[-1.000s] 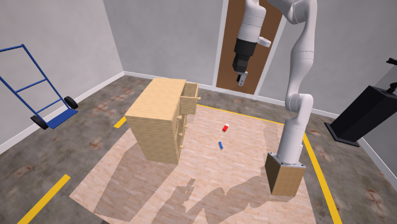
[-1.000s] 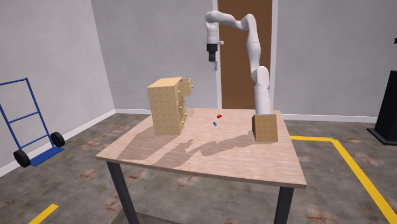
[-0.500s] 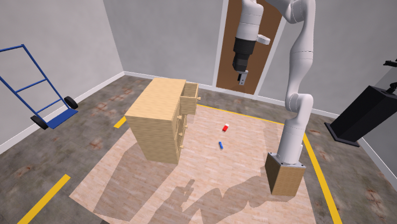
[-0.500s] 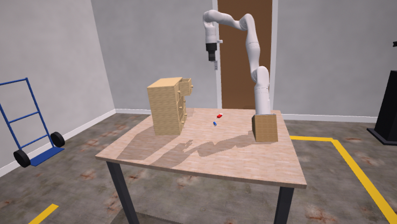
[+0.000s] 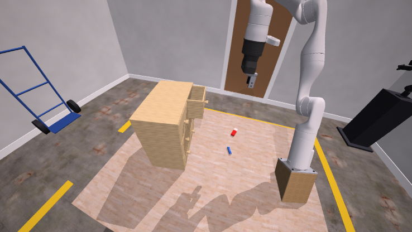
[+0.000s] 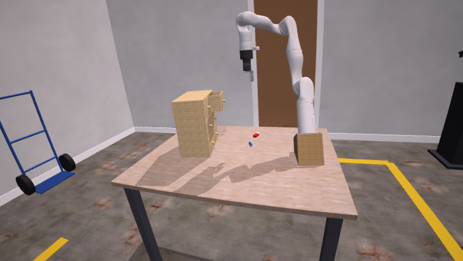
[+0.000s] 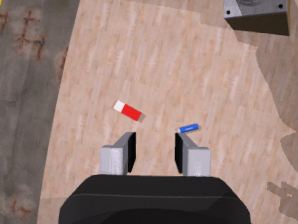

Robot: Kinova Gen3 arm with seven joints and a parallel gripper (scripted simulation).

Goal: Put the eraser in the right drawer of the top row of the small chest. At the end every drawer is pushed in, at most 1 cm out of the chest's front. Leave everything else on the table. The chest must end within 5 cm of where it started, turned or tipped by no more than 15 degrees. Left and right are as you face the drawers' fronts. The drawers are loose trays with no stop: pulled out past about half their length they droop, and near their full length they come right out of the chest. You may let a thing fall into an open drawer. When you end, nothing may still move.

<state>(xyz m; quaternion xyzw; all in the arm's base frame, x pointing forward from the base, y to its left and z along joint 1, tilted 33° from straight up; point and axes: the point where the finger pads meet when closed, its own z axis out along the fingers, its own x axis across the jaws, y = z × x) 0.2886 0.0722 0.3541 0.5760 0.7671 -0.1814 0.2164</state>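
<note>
My hand is 8 cm to the left of the white eraser and 40 cm above it. The rest, counted from my hand: small blue object (1 cm ahead, 8 cm to the left, 40 cm below).
</note>
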